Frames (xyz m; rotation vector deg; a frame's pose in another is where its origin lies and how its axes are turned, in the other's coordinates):
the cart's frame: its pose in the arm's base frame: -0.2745 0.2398 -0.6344 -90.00 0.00 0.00
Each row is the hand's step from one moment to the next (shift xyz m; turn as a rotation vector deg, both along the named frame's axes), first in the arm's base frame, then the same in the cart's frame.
Working: the arm's base frame: its pose in the cart's frame: 0.2745 -0.6344 -0.2398 90.00 0.00 0.00

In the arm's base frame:
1: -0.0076 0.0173 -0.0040 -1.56 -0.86 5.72
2: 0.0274 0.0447 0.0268 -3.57 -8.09 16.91
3: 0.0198 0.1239 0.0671 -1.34 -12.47 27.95
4: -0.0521 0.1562 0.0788 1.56 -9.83 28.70
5: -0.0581 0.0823 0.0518 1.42 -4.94 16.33
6: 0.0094 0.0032 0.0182 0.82 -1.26 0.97
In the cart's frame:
1: -0.0076 0.0040 0.0173 -1.56 -5.72 -0.86
2: 0.0274 -0.0268 0.0447 -3.57 -16.91 -8.09
3: 0.0198 -0.0671 0.1239 -1.34 -27.95 -12.47
4: -0.0521 -0.0788 0.1562 1.56 -28.70 -9.83
5: -0.0581 -0.0518 0.0823 1.42 -16.33 -4.94
6: 0.0094 -0.0182 0.0032 0.82 -0.97 -1.26

